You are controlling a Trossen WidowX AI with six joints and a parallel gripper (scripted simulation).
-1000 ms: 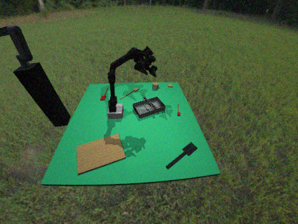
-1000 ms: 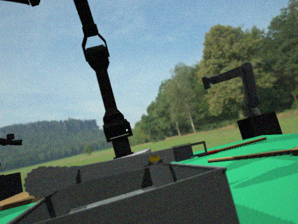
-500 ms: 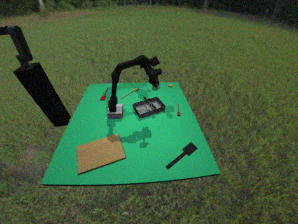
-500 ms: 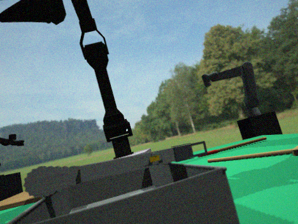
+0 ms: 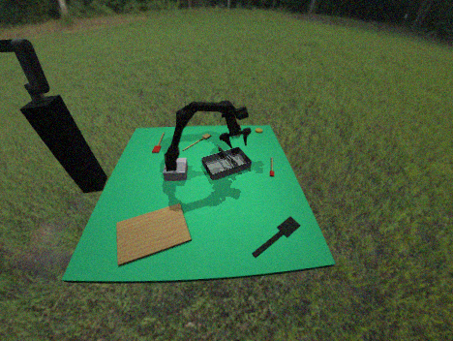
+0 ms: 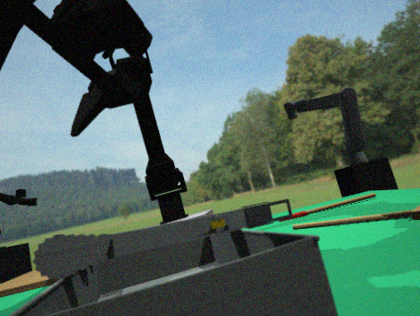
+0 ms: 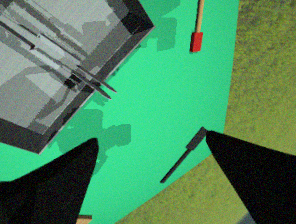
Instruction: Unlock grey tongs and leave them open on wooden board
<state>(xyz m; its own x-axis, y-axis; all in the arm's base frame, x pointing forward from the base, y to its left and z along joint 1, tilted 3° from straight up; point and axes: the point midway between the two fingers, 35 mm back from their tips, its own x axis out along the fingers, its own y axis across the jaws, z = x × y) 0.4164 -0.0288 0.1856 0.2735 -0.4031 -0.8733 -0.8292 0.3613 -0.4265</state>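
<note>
The roasting tin is 5 cm behind my gripper tip, 8 cm to the left of it and 19 cm below it. The rest, counted from my gripper tip: red-tipped tool: 26 cm ahead, 2 cm to the right, 21 cm below; black spatula: 11 cm ahead, 49 cm to the right, 22 cm below; yellow lock piece: 6 cm behind, 15 cm to the left, 15 cm below.
</note>
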